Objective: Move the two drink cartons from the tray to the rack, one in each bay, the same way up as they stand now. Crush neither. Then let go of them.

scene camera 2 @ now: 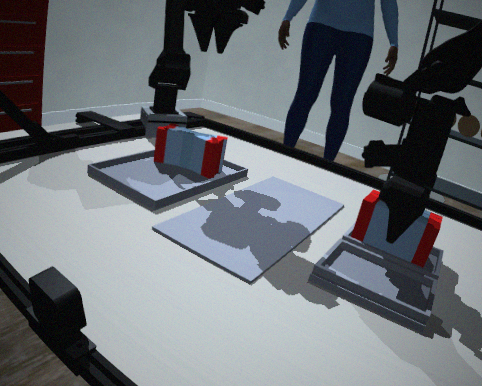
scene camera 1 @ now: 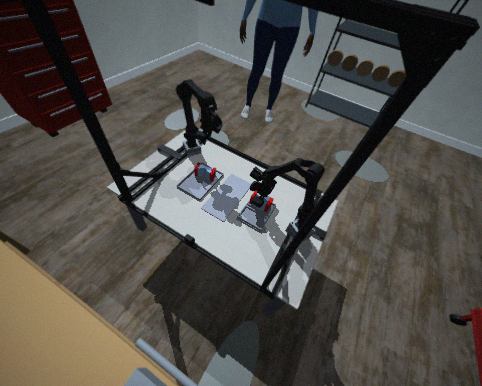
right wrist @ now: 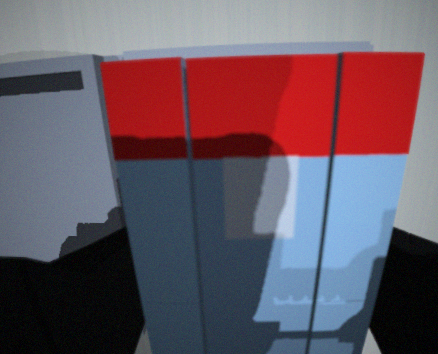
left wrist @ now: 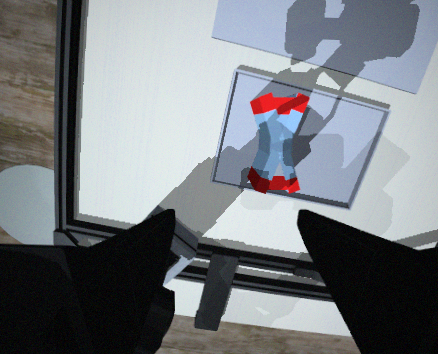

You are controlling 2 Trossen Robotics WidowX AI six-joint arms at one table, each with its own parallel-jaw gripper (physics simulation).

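Places are measured from the left arm's base along level axes (x ahead, y left, z up), in metres.
Pixels of known places: left gripper, fingertip midpoint: (scene camera 2: 212, 52) (scene camera 1: 206, 141) (left wrist: 236, 216); right gripper, fingertip midpoint: (scene camera 2: 393, 234) (right wrist: 248, 218); left arm's base, origin of the base link: (scene camera 2: 163, 111) (scene camera 1: 191, 144).
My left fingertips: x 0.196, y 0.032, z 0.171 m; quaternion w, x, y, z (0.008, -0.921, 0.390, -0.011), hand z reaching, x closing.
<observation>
For each thing: its top centre in the pictures, then the offset to it from my left fingertips. Level surfaces: height alone.
- drink carton, middle of its top: (left wrist: 281, 146) (scene camera 2: 192, 132) (scene camera 1: 205, 168) 0.067 m ahead, 0.038 m right, 0.153 m down
- grey tray, middle of its top: (left wrist: 299, 147) (scene camera 2: 171, 166) (scene camera 1: 200, 179) 0.095 m ahead, 0.079 m right, 0.211 m down
- low grey rack, middle of its top: (right wrist: 133, 223) (scene camera 2: 389, 257) (scene camera 1: 257, 210) 0.442 m ahead, 0.140 m left, 0.207 m down
- flat pale-blue mat, its level: 0.223 m down
One drink carton (scene camera 1: 205, 172) (scene camera 2: 187, 151) (left wrist: 275, 142), blue with red ends, stands in the grey tray (scene camera 1: 190, 191) (scene camera 2: 144, 199) (left wrist: 224, 133). In the left wrist view its blue middle looks pinched narrower than its ends. The other carton (scene camera 1: 261, 203) (scene camera 2: 373, 230) (right wrist: 260, 175) sits in the far bay of the low grey rack (scene camera 1: 247, 220) (scene camera 2: 366, 295). The rack's near bay holds nothing. My right gripper (scene camera 1: 259, 197) (scene camera 2: 406, 226) (right wrist: 248, 218) is open, with its fingers on either side of that carton. My left gripper (scene camera 1: 210, 130) (scene camera 2: 213, 42) (left wrist: 236, 216) is open and empty, high above the table edge near its base.
A flat pale-blue mat (scene camera 1: 228, 197) (scene camera 2: 262, 226) (left wrist: 260, 24) lies between tray and rack. Black frame rails (scene camera 2: 297, 153) border the table. A person (scene camera 1: 274, 57) stands behind the table, and a shelf unit (scene camera 1: 321, 69) stands at the back right.
</observation>
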